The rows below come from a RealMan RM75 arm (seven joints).
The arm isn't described. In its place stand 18 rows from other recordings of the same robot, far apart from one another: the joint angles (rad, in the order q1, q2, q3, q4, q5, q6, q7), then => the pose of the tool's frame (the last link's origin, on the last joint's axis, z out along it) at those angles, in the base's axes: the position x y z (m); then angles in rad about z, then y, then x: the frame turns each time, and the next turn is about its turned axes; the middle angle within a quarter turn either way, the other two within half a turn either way.
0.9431, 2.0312, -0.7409, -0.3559, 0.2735, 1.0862, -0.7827 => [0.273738, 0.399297, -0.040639, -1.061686, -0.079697, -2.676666]
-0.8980, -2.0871, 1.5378, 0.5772, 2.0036, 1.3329, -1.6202 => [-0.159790, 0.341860, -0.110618, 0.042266, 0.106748, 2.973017]
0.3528, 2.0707, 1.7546, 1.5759, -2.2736, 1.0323, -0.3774 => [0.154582, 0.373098, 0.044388, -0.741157, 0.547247, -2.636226]
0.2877, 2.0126, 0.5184, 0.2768, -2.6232, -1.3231, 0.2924 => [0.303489, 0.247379, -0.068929, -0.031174, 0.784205, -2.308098]
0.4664, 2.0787, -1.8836, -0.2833, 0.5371, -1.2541, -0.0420 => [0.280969, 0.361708, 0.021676, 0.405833, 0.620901, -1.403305]
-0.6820, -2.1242, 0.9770, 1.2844, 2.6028, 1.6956, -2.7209 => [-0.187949, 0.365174, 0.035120, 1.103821, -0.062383, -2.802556]
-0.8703, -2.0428, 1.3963, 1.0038, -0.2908, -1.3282, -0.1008 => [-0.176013, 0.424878, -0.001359, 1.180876, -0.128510, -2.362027]
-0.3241, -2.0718, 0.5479, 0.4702, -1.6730, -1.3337, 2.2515 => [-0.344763, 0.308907, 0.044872, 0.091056, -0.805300, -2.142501]
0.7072, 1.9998, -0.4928, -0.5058, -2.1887, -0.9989, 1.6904 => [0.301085, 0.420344, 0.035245, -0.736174, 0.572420, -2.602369]
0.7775, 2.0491, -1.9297, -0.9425, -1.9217, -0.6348, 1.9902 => [0.103074, 0.385711, -0.119946, -0.020257, 0.052236, -2.748305]
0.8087, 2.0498, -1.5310, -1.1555, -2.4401, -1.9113, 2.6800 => [0.149142, 0.315167, -0.025244, -0.790624, -0.614731, -2.950177]
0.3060, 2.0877, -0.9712, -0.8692, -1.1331, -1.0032, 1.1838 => [0.276285, 0.371193, 0.086802, 0.027167, 0.885056, -2.011416]
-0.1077, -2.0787, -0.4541, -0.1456, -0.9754, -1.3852, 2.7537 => [-0.374894, 0.196239, -0.035950, 0.193948, -0.979981, -1.913687]
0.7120, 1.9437, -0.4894, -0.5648, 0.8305, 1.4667, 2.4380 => [0.273760, 0.383629, 0.044777, 1.647618, -0.419298, -3.000612]
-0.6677, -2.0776, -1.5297, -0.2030, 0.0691, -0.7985, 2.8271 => [-0.264124, 0.415786, -0.033387, 0.078203, -0.644952, -2.003655]
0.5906, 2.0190, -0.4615, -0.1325, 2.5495, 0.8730, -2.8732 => [0.376193, 0.388675, 0.085629, 0.006276, 0.856598, -1.314793]
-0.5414, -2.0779, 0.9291, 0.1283, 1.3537, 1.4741, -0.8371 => [-0.255637, 0.306879, -0.056753, 0.273582, -0.884722, -2.796248]
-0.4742, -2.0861, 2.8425, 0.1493, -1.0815, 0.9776, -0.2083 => [-0.327091, 0.313775, -0.078161, 0.257830, -0.629253, -2.154840]
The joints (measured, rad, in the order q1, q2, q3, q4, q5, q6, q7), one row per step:
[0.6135 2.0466 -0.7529 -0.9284 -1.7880 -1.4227 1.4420]
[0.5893 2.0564 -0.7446 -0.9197 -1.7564 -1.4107 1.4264]
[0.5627 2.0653 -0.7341 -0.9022 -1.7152 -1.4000 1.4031]
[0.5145 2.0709 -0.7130 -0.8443 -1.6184 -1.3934 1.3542]
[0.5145 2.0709 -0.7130 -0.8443 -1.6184 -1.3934 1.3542]
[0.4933 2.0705 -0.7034 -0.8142 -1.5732 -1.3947 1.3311]
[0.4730 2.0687 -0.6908 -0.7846 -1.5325 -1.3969 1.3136]
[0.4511 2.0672 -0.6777 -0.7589 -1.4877 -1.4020 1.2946]
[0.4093 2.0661 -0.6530 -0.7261 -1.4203 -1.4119 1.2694]
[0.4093 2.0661 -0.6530 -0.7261 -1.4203 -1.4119 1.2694]
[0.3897 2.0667 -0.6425 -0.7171 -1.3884 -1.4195 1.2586]
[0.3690 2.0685 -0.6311 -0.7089 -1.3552 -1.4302 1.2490]
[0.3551 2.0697 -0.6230 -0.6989 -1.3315 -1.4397 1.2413]
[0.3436 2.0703 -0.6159 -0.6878 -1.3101 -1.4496 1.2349]
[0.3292 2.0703 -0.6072 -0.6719 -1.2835 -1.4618 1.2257]
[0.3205 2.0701 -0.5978 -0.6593 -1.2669 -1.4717 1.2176]
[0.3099 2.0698 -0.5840 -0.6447 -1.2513 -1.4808 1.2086]
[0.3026 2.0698 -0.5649 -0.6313 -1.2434 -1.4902 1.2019]
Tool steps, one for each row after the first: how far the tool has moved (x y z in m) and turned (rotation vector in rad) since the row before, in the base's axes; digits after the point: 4 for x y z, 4 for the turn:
[0.0075 -0.0036 -0.0004 0.0225 0.0344 -0.0223]
[0.0091 -0.0044 -0.0002 0.0266 0.0421 -0.0242]
[0.0193 -0.0097 0.0013 0.0487 0.0950 -0.0476]
[0.0000 0.0000 0.0000 0.0000 0.0000 0.0000]
[0.0092 -0.0050 0.0013 0.0233 0.0423 -0.0216]
[0.0098 -0.0051 0.0021 0.0230 0.0412 -0.0261]
[0.0094 -0.0057 0.0034 0.0297 0.0414 -0.0231]
[0.0170 -0.0116 0.0071 0.0536 0.0619 -0.0441]
[0.0000 0.0000 0.0000 0.0000 0.0000 0.0000]
[0.0066 -0.0058 0.0040 0.0280 0.0260 -0.0151]
[0.0065 -0.0066 0.0041 0.0292 0.0283 -0.0139]
[0.0046 -0.0050 0.0021 0.0193 0.0218 -0.0094]
[0.0039 -0.0045 0.0017 0.0164 0.0207 -0.0075]
[0.0053 -0.0057 0.0020 0.0210 0.0248 -0.0105]
[0.0037 -0.0040 0.0016 0.0165 0.0162 -0.0069]
[0.0052 -0.0049 0.0019 0.0195 0.0169 -0.0128]
[0.0046 -0.0042 0.0019 0.0176 0.0148 -0.0120]

